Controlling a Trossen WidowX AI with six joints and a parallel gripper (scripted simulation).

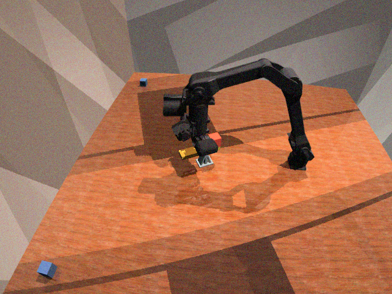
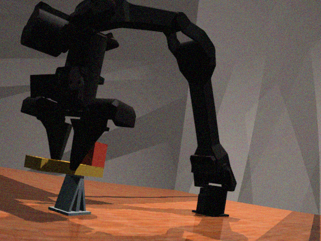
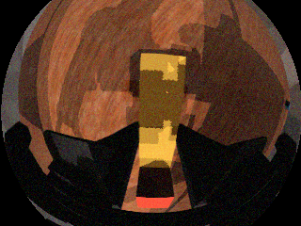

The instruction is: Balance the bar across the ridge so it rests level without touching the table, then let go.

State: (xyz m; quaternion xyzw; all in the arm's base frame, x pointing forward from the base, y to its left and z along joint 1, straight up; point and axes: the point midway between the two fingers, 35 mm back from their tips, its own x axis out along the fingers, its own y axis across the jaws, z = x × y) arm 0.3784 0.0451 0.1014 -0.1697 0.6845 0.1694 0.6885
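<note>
My gripper tip is 30 mm past the bar, 20 mm to the left of it and 20 mm below it.
</note>
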